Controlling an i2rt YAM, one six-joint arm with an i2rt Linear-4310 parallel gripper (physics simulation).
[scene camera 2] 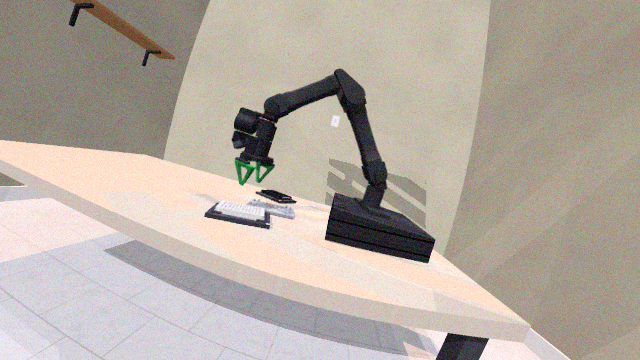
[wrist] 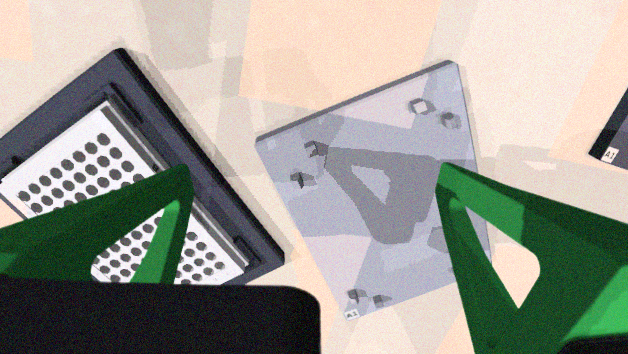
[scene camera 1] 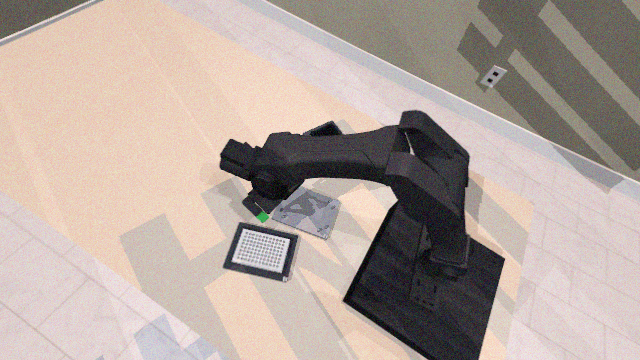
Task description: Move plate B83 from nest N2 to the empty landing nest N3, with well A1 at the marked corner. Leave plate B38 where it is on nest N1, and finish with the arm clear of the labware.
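Observation:
A white 96-well plate (scene camera 1: 261, 249) (scene camera 2: 241, 210) (wrist: 65, 180) sits in a dark nest (scene camera 1: 255, 271) (wrist: 120, 70). The empty grey-blue nest (scene camera 1: 320, 210) (scene camera 2: 280, 209) (wrist: 340, 200) lies beside it, its A1 label (wrist: 352, 314) at the lower corner in the wrist view. Another dark nest (scene camera 1: 327, 129) (scene camera 2: 276, 196) (wrist: 620, 135) lies beyond, partly behind the arm in scene camera 1; it looks loaded with a dark plate in scene camera 2. I cannot read plate or nest names. My gripper (scene camera 2: 250, 182) (wrist: 314, 177) is open and empty, high above the nests.
The arm's black base (scene camera 1: 380, 285) (scene camera 2: 377, 230) stands on the table (scene camera 1: 125, 125) (scene camera 2: 165, 185), to the right of the nests in both scene views. The arm reaches over the far nest in scene camera 1. A wooden wall shelf (scene camera 2: 125, 30) is high at the upper left, away from the arm.

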